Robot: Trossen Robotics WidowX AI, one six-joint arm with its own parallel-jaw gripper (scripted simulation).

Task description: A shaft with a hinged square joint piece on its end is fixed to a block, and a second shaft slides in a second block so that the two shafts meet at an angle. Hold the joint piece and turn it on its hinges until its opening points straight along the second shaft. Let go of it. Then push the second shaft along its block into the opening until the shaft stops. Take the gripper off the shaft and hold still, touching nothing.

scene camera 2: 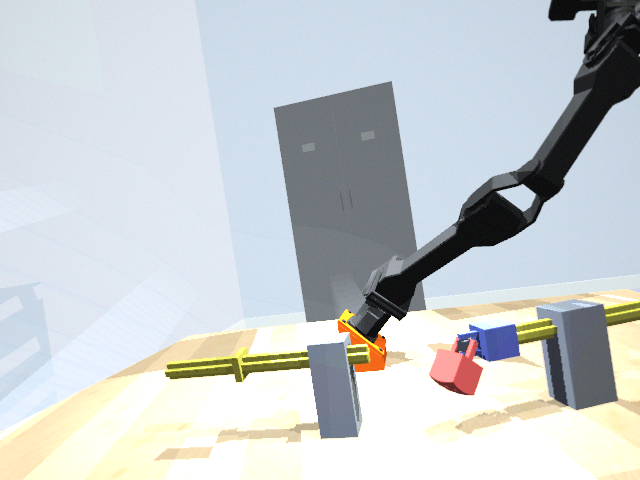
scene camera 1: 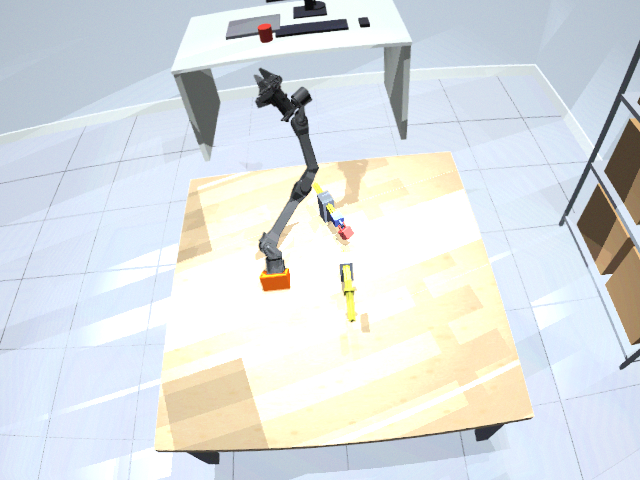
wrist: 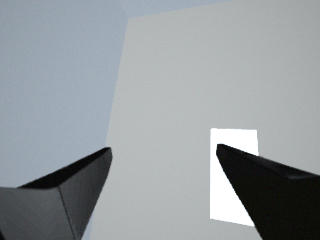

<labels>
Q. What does my gripper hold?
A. Nothing.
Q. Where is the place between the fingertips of my gripper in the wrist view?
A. At 164,150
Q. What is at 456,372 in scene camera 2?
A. A red joint piece.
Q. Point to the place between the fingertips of my gripper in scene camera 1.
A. At 257,71
</labels>
